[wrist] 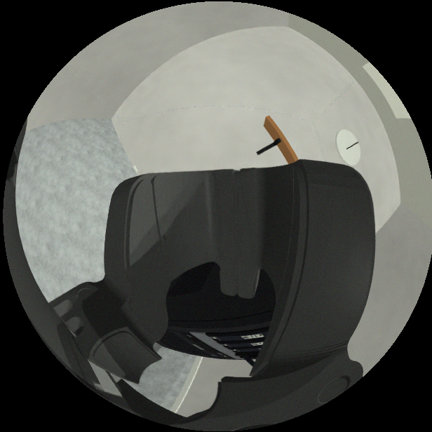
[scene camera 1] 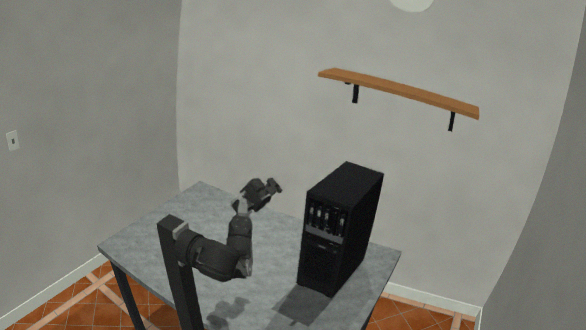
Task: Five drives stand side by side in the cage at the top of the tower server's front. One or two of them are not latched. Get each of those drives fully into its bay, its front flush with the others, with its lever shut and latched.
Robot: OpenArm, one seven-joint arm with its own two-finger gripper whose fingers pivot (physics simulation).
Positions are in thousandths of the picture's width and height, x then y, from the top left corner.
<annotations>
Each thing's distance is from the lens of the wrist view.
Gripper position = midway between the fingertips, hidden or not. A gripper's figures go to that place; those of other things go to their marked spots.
my gripper (wrist: 566,545): 0.06 m
black tower server (wrist: 450,700): 0.26 m
</annotations>
